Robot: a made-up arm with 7 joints. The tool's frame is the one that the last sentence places.
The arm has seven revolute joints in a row. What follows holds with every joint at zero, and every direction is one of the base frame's.
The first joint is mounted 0.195 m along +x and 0.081 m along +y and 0.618 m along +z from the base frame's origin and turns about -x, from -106 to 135.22 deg.
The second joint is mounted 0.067 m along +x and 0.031 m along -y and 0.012 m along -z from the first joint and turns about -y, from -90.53 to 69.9 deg.
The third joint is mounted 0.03 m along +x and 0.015 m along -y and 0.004 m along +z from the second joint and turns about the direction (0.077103, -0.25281, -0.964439), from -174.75 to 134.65 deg.
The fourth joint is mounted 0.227 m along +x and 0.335 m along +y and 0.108 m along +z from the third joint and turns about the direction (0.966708, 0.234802, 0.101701), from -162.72 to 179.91 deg.
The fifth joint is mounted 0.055 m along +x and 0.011 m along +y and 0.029 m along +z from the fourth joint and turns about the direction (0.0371, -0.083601, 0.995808), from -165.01 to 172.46 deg.
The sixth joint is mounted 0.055 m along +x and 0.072 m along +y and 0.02 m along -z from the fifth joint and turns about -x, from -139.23 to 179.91 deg.
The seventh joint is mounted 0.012 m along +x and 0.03 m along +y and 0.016 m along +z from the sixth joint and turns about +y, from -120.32 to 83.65 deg.
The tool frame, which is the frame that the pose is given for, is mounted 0.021 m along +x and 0.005 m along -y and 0.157 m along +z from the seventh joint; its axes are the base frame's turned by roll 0, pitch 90 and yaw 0 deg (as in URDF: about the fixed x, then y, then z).
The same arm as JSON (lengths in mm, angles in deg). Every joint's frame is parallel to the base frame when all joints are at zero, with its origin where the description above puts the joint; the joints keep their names.
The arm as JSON. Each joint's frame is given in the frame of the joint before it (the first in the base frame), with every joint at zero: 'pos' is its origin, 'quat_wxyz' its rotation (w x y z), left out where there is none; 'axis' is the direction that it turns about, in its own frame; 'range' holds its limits. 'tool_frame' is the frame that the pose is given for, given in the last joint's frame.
{"length_unit": "mm", "angle_unit": "deg", "joints": [{"joint": "joint 1", "pos": [195.0, 81.0, 618.0], "axis": [-1.0, 0.0, 0.0], "range": [-106.0, 135.22]}, {"joint": "joint 2", "pos": [67.0, -31.0, -12.0], "axis": [0.0, -1.0, 0.0], "range": [-90.53, 69.9]}, {"joint": "joint 3", "pos": [30.0, -15.0, 4.0], "axis": [0.077103, -0.25281, -0.964439], "range": [-174.75, 134.65]}, {"joint": "joint 4", "pos": [227.0, 335.0, 108.0], "axis": [0.966708, 0.234802, 0.101701], "range": [-162.72, 179.91]}, {"joint": "joint 5", "pos": [55.0, 11.0, 29.0], "axis": [0.0371, -0.083601, 0.995808], "range": [-165.01, 172.46]}, {"joint": "joint 6", "pos": [55.0, 72.0, -20.0], "axis": [-1.0, 0.0, 0.0], "range": [-139.23, 179.91]}, {"joint": "joint 7", "pos": [12.0, 30.0, 16.0], "axis": [0.0, 1.0, 0.0], "range": [-120.32, 83.65]}], "tool_frame": {"pos": [21.0, -5.0, 157.0], "quat_wxyz": [0.707107, 0.0, 0.707107, 0.0]}}
